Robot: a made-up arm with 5 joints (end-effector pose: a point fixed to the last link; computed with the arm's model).
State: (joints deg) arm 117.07 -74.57 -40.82 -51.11 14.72
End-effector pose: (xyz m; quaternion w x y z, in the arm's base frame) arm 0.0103 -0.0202 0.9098 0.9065 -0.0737 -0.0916 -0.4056
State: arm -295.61 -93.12 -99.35 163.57 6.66
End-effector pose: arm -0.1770 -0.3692 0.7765 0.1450 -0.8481 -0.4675 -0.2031
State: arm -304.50 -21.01 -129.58 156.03 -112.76
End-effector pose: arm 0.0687 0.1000 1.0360 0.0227 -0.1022 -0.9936 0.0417
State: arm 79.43 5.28 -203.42 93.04 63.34
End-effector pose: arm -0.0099 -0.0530 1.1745 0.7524 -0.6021 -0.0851 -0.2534
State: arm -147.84 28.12 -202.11 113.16 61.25
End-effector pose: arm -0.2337 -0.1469 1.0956 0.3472 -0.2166 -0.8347 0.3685
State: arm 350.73 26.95 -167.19 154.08 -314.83
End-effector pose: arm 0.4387 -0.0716 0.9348 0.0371 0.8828 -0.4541 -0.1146
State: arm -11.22 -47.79 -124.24 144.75 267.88
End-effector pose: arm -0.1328 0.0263 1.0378 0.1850 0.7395 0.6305 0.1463
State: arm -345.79 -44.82 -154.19 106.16 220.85
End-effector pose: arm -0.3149 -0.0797 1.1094 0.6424 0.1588 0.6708 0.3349
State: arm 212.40 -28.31 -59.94 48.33 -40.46
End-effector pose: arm -0.3558 -0.2258 0.7770 0.3405 0.5582 -0.7563 -0.0240
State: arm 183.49 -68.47 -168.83 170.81 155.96
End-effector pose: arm 0.5691 0.0347 0.7497 0.0978 -0.8123 -0.1990 0.5394
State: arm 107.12 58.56 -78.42 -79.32 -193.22
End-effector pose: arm -0.1828 0.5934 0.2484 0.5198 -0.5624 0.3225 0.5564
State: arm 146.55 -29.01 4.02 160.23 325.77
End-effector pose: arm -0.0307 0.0203 0.4013 0.7680 -0.0026 0.3807 -0.5149
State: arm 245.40 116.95 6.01 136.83 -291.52
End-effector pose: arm 0.0206 0.0450 0.4202 0.3005 -0.0172 -0.6412 0.7059
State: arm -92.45 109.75 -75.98 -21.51 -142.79
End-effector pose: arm -0.0082 -0.1922 -0.2695 0.0946 -0.8999 -0.4229 -0.0495
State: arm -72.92 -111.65 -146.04 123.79 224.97
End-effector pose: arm -0.2163 0.7040 0.4426 0.8929 0.3354 0.2020 -0.2222
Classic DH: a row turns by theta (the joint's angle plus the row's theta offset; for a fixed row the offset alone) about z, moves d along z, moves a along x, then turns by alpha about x. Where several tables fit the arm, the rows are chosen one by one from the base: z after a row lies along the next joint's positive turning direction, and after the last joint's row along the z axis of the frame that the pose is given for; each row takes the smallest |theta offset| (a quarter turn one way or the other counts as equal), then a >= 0, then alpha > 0; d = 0 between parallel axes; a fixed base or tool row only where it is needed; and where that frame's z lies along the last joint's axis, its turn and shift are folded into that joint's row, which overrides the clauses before.
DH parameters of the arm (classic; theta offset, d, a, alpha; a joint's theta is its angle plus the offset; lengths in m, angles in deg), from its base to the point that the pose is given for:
joint 1: 0 0.397 0 -90
joint 2: -79.29 0 0.3389 0
joint 3: -23.52 0 -0.4194 0
joint 4: -77.19 0 -0.071 90
joint 5: 180 0.09 0 0

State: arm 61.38 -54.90 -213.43 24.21 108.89
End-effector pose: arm -0.3639 -0.6669 0.5344 0.8444 0.4858 -0.2138 -0.0719
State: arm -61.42 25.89 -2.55 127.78 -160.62
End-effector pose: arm 0.0095 -0.0174 0.3013 0.9040 -0.1616 -0.1899 -0.3474
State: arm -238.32 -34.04 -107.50 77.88 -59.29
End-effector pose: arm -0.0838 0.1357 1.1100 0.2732 0.0072 -0.8496 -0.4511
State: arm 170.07 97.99 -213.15 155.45 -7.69
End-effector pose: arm -0.6379 0.1117 0.4318 0.3403 0.0184 0.9386 -0.0527
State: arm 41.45 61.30 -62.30 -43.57 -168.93
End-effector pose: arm 0.4019 0.3549 0.0801 0.3401 -0.2425 0.8930 0.1678
